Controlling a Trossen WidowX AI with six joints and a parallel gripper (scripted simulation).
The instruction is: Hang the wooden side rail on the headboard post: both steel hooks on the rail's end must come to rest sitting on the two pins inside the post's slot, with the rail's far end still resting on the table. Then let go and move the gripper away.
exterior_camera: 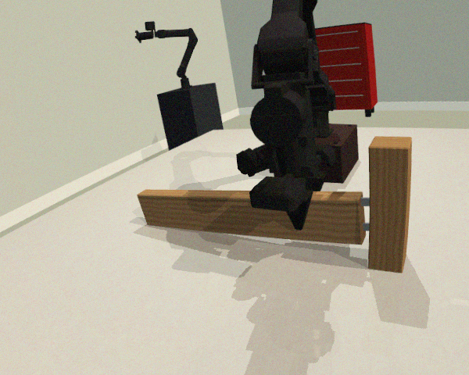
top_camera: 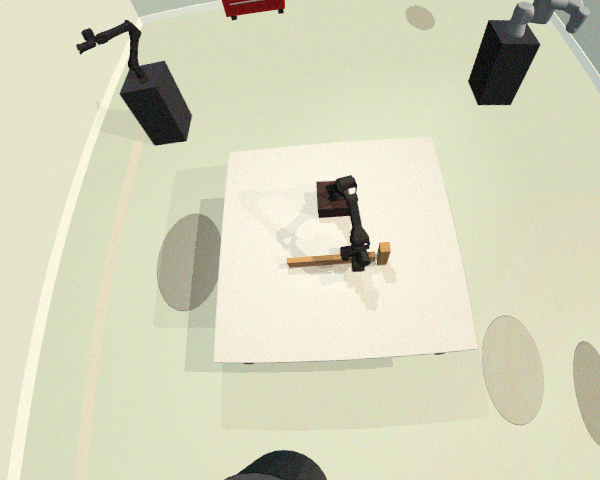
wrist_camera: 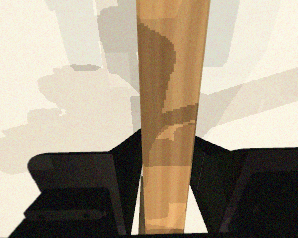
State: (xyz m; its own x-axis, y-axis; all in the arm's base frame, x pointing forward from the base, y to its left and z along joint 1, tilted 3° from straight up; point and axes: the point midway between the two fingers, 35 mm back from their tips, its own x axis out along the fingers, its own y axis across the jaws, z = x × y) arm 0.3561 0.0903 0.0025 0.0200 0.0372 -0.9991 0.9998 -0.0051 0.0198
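Now: the headboard post 13 cm to the left of my gripper tip and 4 cm above it.
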